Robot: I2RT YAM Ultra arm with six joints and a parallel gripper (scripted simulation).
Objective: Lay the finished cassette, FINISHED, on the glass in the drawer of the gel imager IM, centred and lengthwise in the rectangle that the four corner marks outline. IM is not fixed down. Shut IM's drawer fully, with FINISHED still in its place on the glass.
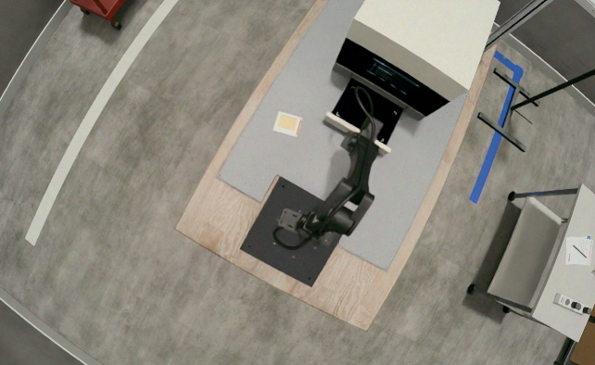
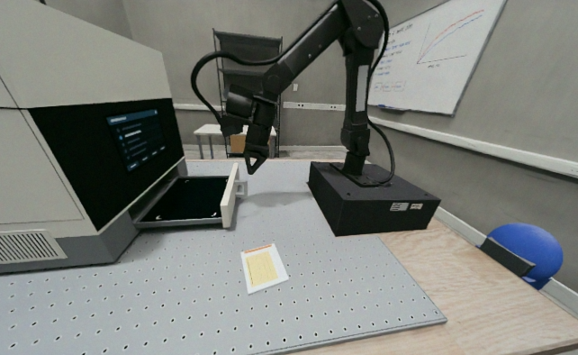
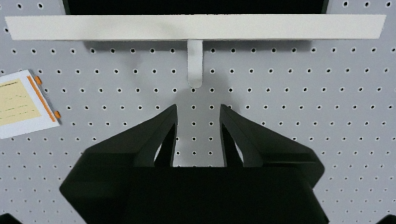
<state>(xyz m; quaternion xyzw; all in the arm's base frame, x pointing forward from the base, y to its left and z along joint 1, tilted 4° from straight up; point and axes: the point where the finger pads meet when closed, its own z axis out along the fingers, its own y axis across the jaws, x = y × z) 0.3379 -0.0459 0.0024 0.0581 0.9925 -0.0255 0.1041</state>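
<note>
Right now my hand is 25 cm to the right of the finished cassette and 11 cm above it. Round my hand: drawer 17 cm ahead, 7 cm below, 2 cm to the right.
</note>
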